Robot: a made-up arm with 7 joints. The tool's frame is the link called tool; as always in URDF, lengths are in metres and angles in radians. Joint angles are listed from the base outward. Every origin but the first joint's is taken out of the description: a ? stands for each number. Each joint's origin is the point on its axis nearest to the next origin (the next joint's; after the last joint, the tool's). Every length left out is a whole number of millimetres.
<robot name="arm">
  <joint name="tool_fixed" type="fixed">
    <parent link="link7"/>
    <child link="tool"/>
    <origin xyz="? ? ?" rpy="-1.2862 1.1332 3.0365"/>
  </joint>
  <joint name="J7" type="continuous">
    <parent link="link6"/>
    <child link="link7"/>
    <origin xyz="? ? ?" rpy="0 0 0"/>
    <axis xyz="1 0 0"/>
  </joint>
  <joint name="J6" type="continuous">
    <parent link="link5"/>
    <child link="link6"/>
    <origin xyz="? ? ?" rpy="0 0 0"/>
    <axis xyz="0 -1 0"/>
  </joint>
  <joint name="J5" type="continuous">
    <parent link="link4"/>
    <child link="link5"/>
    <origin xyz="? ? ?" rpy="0 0 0"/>
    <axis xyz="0 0 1"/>
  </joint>
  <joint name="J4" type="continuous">
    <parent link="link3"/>
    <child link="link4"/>
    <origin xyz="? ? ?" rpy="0 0 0"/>
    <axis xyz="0 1 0"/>
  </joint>
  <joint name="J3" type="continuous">
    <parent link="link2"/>
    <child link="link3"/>
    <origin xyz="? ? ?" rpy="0 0 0"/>
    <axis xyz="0 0 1"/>
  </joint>
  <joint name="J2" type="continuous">
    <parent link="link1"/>
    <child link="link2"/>
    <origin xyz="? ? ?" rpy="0 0 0"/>
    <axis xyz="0 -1 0"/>
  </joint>
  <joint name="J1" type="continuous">
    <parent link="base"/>
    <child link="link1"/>
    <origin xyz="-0.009 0.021 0.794" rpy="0 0 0"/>
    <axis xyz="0 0 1"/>
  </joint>
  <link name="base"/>
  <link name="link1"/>
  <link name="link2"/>
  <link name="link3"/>
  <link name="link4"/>
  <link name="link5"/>
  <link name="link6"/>
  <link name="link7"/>
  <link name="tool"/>
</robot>
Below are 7 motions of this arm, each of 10 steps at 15 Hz.
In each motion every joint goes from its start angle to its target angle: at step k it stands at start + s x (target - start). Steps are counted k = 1, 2, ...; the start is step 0. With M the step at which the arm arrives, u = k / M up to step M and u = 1 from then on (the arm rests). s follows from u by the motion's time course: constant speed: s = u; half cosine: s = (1 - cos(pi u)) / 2; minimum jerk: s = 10 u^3 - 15 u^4 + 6 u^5.
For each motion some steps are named. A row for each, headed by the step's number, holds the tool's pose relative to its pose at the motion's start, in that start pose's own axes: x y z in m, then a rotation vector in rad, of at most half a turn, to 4 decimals.
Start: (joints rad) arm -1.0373 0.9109 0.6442 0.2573 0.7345 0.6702 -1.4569
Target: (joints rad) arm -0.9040 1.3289 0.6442 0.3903 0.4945 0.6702 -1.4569
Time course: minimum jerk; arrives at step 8
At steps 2, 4, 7, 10:
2: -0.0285 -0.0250 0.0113 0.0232 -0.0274 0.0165
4: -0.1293 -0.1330 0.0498 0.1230 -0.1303 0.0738
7: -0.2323 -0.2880 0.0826 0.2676 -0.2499 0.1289
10: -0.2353 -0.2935 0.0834 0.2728 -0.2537 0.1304

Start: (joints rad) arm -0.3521 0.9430 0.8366 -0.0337 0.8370 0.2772 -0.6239
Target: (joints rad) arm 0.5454 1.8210 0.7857 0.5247 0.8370 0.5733 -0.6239
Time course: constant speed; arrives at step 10
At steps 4, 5, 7, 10:
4: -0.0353 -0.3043 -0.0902 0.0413 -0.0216 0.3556
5: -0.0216 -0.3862 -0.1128 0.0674 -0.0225 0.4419
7: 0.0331 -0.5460 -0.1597 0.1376 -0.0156 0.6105
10: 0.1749 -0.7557 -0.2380 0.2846 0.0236 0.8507

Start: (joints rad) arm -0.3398 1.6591 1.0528 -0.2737 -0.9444 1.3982 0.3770
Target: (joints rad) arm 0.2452 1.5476 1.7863 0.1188 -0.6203 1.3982 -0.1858
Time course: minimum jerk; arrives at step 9
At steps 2, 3, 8, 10:
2: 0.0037 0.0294 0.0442 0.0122 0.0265 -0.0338
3: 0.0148 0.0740 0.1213 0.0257 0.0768 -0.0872
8: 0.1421 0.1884 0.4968 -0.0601 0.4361 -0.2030
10: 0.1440 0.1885 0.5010 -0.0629 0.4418 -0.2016

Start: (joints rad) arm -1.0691 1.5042 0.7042 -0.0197 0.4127 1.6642 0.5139
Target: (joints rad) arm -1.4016 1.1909 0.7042 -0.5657 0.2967 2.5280 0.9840
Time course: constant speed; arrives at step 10
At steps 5, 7, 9, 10:
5: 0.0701 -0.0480 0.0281 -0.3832 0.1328 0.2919
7: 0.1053 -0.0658 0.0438 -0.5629 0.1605 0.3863
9: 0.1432 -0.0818 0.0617 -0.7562 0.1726 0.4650
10: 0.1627 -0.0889 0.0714 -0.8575 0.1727 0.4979

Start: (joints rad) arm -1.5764 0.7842 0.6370 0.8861 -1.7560 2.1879 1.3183
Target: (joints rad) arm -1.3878 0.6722 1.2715 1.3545 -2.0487 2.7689 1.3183
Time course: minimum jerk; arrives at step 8
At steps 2, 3, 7, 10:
2: 0.0089 -0.0085 -0.0171 -0.1297 -0.0003 0.0156
3: 0.0200 -0.0285 -0.0456 -0.3472 -0.0057 0.0554
7: 0.0341 -0.1736 -0.1322 -1.2402 -0.1203 0.3925
10: 0.0341 -0.1777 -0.1332 -1.2597 -0.1252 0.4030

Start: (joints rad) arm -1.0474 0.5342 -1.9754 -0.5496 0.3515 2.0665 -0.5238
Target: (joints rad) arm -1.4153 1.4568 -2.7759 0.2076 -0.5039 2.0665 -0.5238
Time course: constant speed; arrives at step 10
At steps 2, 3, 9, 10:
2: 0.0532 0.0291 0.0109 0.0251 -0.4867 0.0931
3: 0.0876 0.0468 0.0283 0.0405 -0.7308 0.1246
9: 0.2797 0.1430 0.3976 0.1282 -2.1511 -0.0319
10: 0.2863 0.1392 0.5020 0.1323 -2.3638 -0.1404

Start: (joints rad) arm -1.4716 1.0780 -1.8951 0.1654 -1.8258 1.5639 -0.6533
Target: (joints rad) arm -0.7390 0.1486 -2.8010 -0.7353 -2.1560 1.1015 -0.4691
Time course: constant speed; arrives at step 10
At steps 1, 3, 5, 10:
1: -0.0420 -0.0293 0.1005 0.1201 -0.0362 -0.0098
3: -0.0804 -0.1166 0.3194 0.3763 -0.0459 -0.0850
5: -0.0439 -0.2386 0.5404 0.6268 0.0274 -0.2355
10: 0.3718 -0.6261 0.8957 1.0514 0.4942 -0.9078

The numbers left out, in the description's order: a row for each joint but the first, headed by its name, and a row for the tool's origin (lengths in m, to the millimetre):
tool: 0 -0.012 -0.011
J7: 0.035 0 0.17
J6: -0.003 -0.137 0
J5: -0.062 0 0.543
J4: 0.009 0.076 0
J3: 0.012 0 0.314
J2: 0.027 -0.059 0

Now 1 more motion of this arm.
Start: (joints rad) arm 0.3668 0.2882 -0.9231 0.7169 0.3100 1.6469 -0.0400
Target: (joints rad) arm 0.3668 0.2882 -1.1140 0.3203 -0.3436 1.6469 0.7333
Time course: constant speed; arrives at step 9
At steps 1, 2, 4, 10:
1: -0.0299 -0.0271 -0.0073 -0.0060 0.0124 0.0444
2: -0.0572 -0.0558 -0.0159 -0.0129 0.0232 0.0886
4: -0.1030 -0.1172 -0.0369 -0.0289 0.0405 0.1759
10: -0.1644 -0.2786 -0.1092 -0.0800 0.0587 0.3865

